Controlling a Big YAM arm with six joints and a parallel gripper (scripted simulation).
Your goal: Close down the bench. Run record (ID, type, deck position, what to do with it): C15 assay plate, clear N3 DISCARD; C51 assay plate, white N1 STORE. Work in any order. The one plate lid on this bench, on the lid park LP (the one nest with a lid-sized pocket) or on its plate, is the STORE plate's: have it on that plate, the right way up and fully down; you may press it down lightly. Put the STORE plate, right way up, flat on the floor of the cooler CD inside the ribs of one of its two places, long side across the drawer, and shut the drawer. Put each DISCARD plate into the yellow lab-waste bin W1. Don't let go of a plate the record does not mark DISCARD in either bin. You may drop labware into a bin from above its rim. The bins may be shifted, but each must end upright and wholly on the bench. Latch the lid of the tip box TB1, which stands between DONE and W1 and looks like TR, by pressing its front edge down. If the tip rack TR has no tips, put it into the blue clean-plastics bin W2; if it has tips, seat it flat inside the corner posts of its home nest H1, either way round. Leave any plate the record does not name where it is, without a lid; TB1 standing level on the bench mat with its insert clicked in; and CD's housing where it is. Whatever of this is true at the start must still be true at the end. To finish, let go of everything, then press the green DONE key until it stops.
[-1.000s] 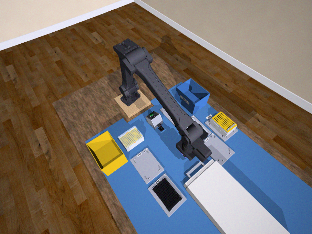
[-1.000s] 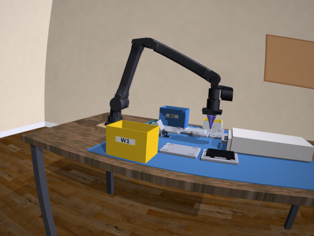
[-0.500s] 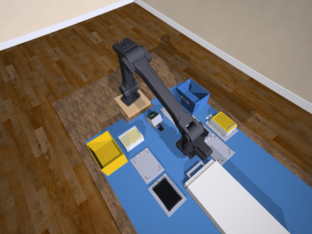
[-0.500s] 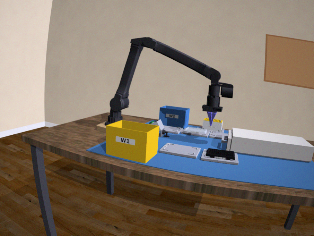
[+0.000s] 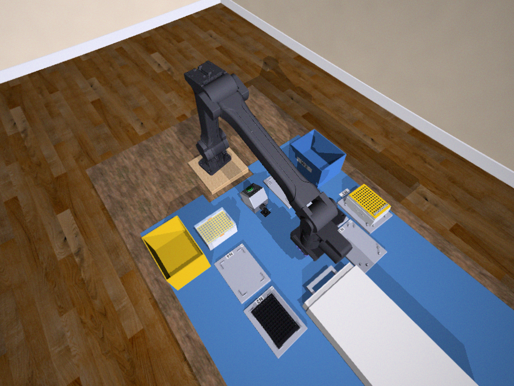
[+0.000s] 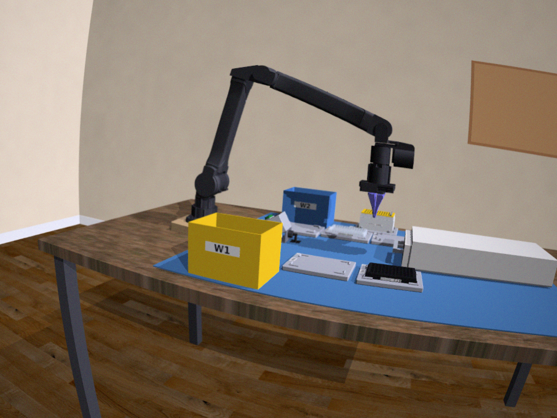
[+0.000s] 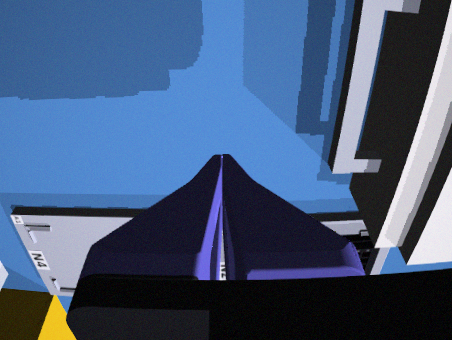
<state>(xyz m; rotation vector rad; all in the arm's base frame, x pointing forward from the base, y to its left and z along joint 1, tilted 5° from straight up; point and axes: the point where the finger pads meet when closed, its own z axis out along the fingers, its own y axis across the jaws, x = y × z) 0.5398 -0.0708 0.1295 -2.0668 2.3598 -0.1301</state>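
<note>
Now: hand 200 mm to the right of the clear assay plate, 100 mm above it and 70 mm past it. From my hand the other things lie so: black plate: 200 mm to the right, 100 mm below, 50 mm ahead; then clear plate lid: 190 mm ahead, 100 mm below, 20 mm to the right; then white plate: 190 mm ahead, 100 mm below, 20 mm to the right.
</note>
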